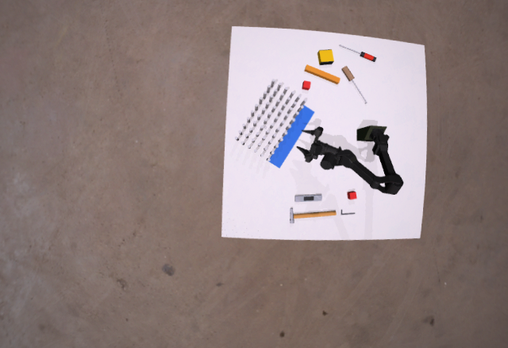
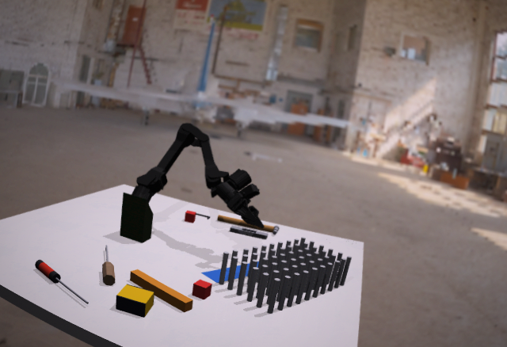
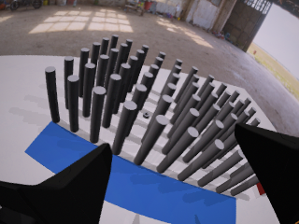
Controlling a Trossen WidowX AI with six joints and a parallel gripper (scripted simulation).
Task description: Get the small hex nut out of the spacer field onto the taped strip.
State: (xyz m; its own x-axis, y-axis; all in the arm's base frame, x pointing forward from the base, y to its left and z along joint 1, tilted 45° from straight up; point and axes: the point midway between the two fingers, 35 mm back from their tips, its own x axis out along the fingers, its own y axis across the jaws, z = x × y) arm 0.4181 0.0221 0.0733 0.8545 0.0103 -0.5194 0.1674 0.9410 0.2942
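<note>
My gripper tip is now 390 mm past the hook tool, 340 mm to the left of it and 150 mm above it. The rest, counted from my gripper tip: orange bar: 160 mm behind, 410 mm to the right, 140 mm below; then blue taped strip: 10 mm ahead, 30 mm to the right, 160 mm below; then grey bar tool: 100 mm behind, 330 mm to the left, 140 mm below.
</note>
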